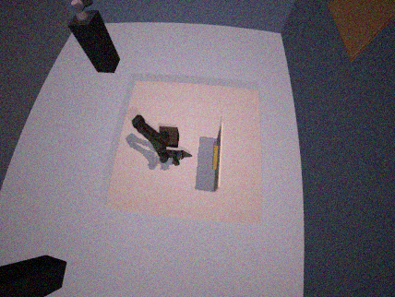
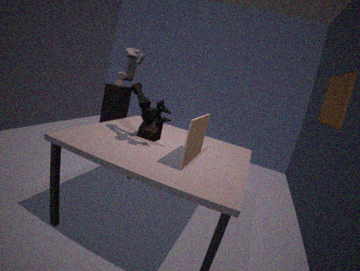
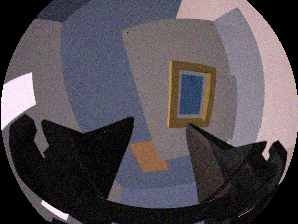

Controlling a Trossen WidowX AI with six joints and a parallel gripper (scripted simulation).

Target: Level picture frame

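Now: the picture frame 18 cm ahead of my gripper tip, 4 cm to the left of it and 9 cm below it. The rest, counted from my gripper tip: upright wall panel: 19 cm ahead, 3 cm to the left, 10 cm below.
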